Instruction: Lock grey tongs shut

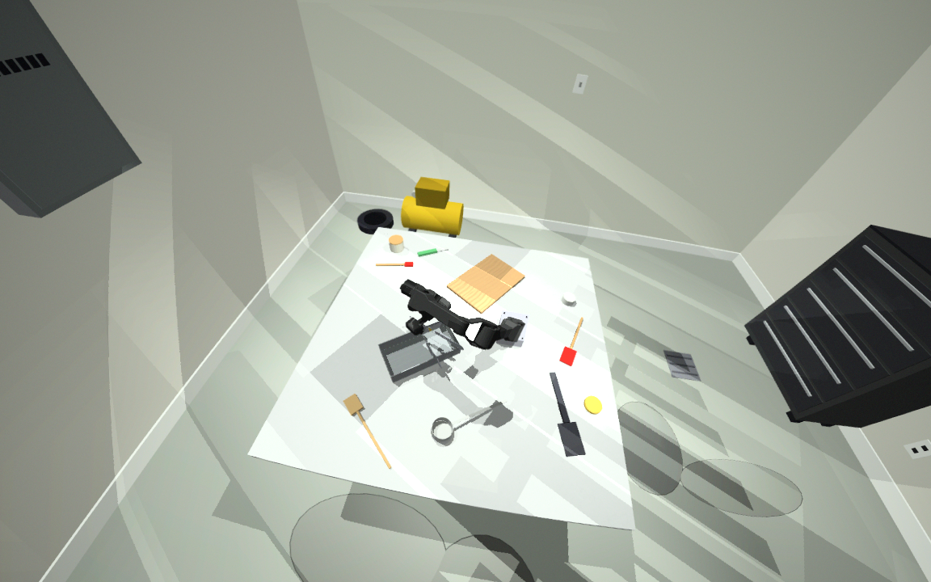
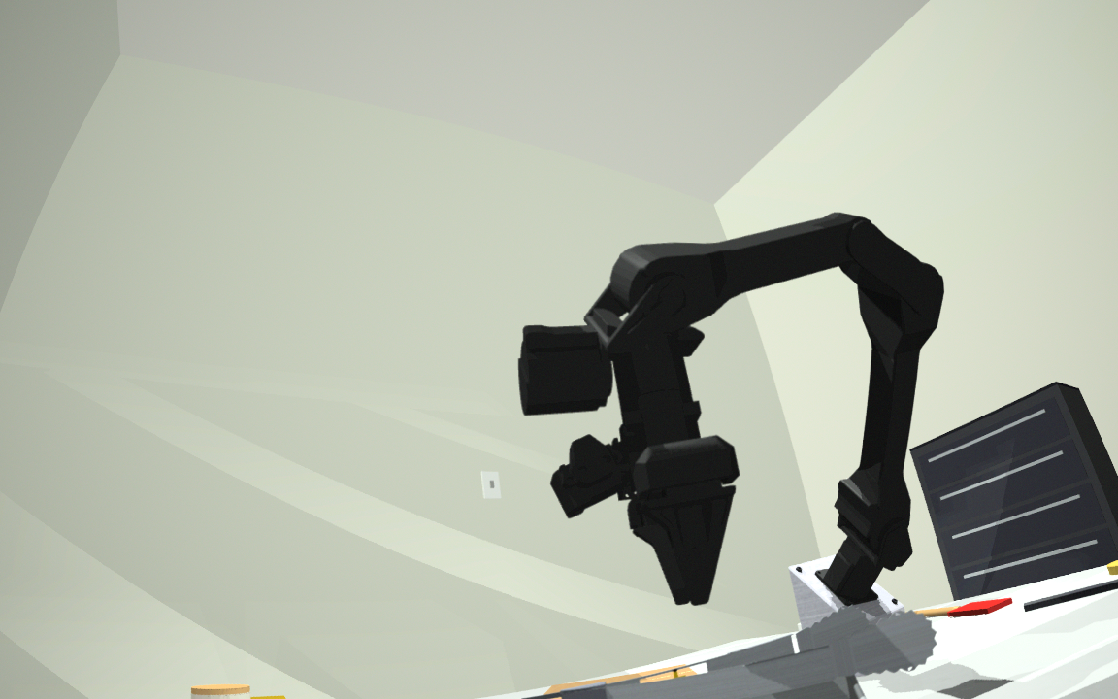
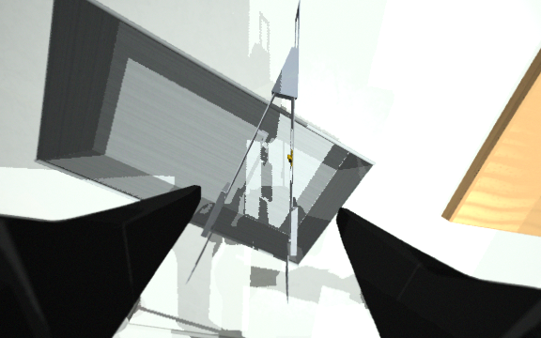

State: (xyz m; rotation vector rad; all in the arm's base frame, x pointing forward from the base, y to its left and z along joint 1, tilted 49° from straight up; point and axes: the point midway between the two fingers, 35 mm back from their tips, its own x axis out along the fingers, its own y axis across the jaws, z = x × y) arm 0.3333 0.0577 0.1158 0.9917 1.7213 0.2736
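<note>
Now: the grey roasting tin 30 mm ahead of my gripper tip, 50 mm to the left of it and 100 mm below it. Also, from my gripper tip: wooden board: 170 mm behind, 430 mm to the right, 120 mm below; red spatula: 620 mm behind, 170 mm to the right, 120 mm below; black spatula: 590 mm behind, 170 mm to the left, 120 mm below.
</note>
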